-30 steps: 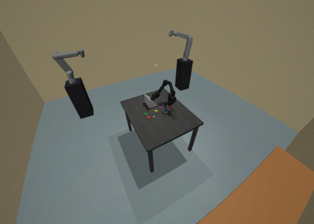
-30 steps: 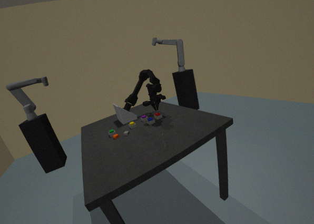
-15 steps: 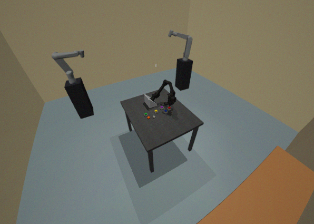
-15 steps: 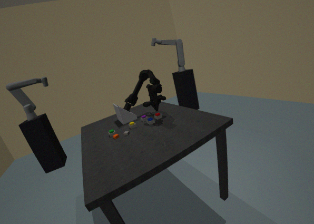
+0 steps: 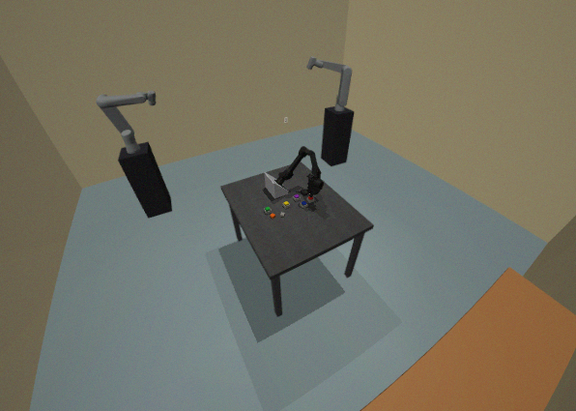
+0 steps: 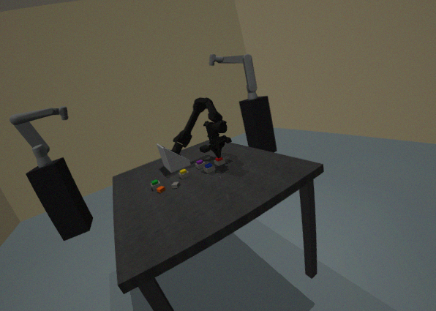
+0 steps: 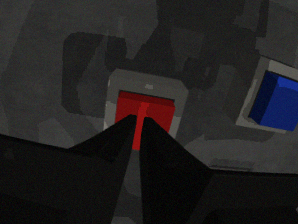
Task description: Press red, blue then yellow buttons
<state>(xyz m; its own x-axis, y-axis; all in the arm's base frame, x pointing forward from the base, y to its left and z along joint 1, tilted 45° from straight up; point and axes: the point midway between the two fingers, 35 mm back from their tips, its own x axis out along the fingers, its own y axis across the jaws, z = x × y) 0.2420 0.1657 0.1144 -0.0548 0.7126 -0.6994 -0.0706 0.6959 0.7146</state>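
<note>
My gripper tip is now 10 mm above the red button. Also, from my gripper tip: purple button (100 mm to the right, 70 mm behind); then yellow button (220 mm to the right, 30 mm behind); then blue button (90 mm to the right, 30 mm ahead).
</note>
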